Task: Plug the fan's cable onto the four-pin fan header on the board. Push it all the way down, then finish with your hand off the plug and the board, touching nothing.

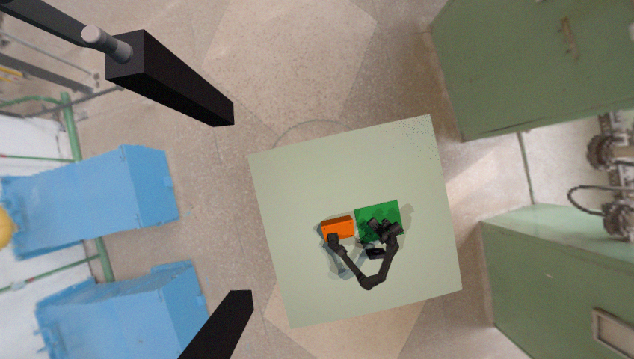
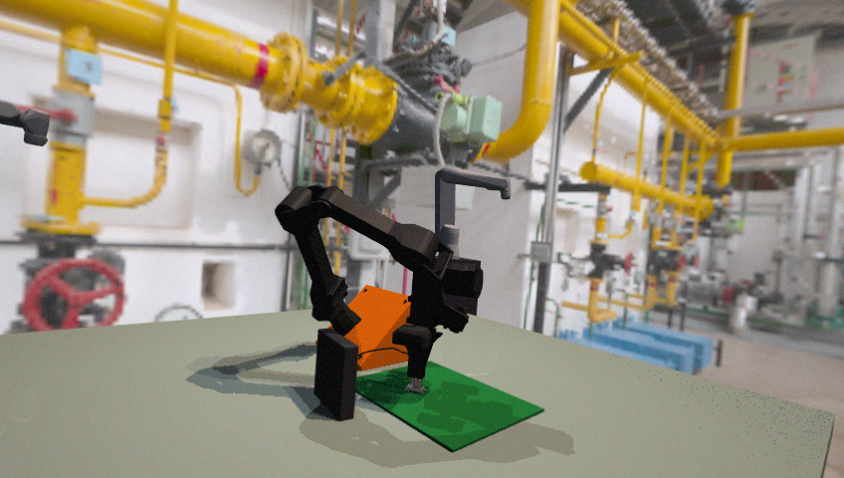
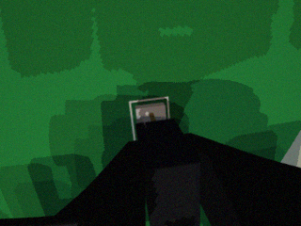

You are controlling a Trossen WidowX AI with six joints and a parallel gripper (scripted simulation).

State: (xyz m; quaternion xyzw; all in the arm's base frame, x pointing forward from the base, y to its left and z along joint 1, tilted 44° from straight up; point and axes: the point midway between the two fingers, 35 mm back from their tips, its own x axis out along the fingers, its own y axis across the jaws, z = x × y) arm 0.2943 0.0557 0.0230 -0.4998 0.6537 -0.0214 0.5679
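Now: the dark fan plug 10 mm to the right of my gripper tip, 10 mm behind it and 10 mm above it. The rest, counted from my gripper tip: four-pin fan header: 40 mm below, 10 mm to the right, 10 mm behind; then black fan: 160 mm to the right, 20 mm above, 10 mm behind; then green board: 50 mm below, 30 mm ahead, 20 mm to the left.
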